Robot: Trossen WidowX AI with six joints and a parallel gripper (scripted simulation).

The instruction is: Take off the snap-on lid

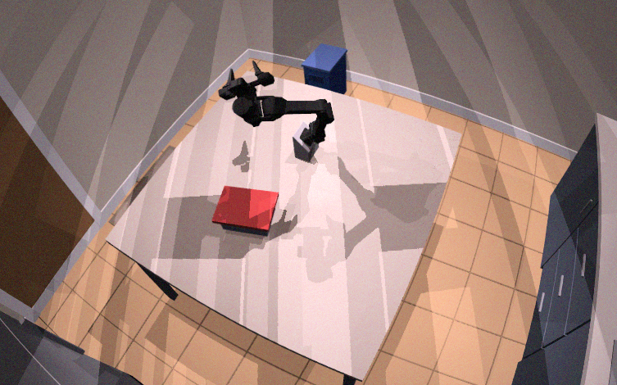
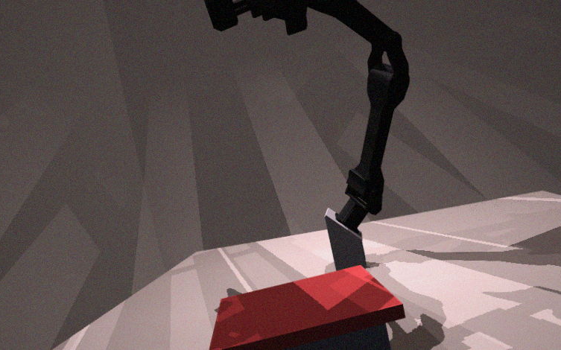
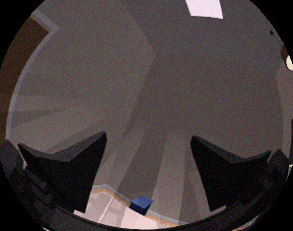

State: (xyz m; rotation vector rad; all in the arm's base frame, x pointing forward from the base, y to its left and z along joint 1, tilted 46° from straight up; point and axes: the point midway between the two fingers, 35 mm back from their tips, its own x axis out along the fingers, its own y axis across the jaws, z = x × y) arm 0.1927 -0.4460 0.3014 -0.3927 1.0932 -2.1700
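My gripper tip is 55 cm above the red lid, 22 cm short of it and 2 cm to the right of it. From my gripper tip the other things lie so: storage box: 59 cm below, 22 cm ahead, 2 cm to the left.
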